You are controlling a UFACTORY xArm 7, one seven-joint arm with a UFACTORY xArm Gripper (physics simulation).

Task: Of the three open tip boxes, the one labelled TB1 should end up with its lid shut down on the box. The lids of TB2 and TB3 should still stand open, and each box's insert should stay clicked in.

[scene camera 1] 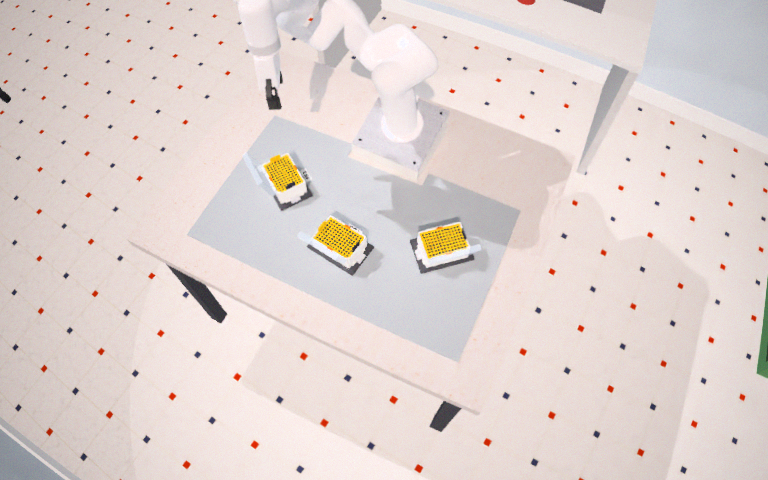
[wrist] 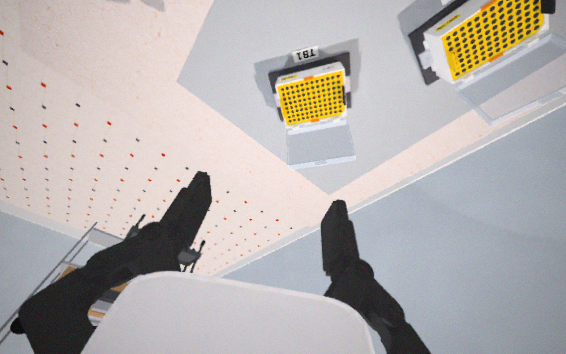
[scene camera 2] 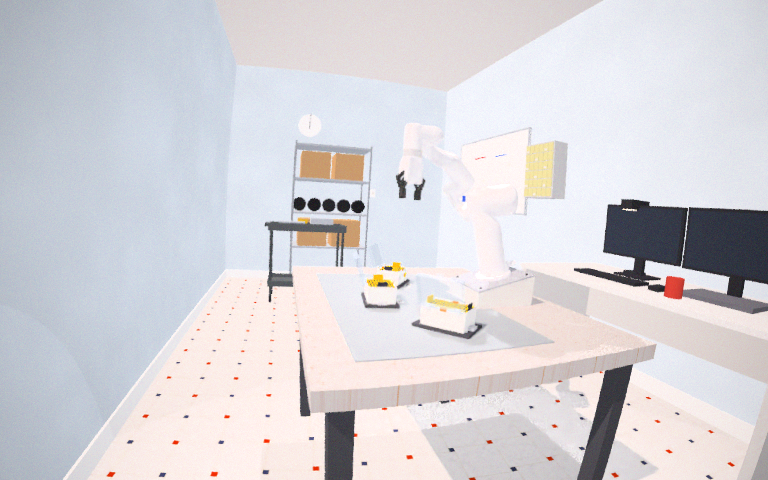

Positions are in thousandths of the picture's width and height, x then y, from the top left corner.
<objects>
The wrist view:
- my gripper: 478, 561
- yellow insert: 573, 273
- grey mat: 693, 306
</objects>
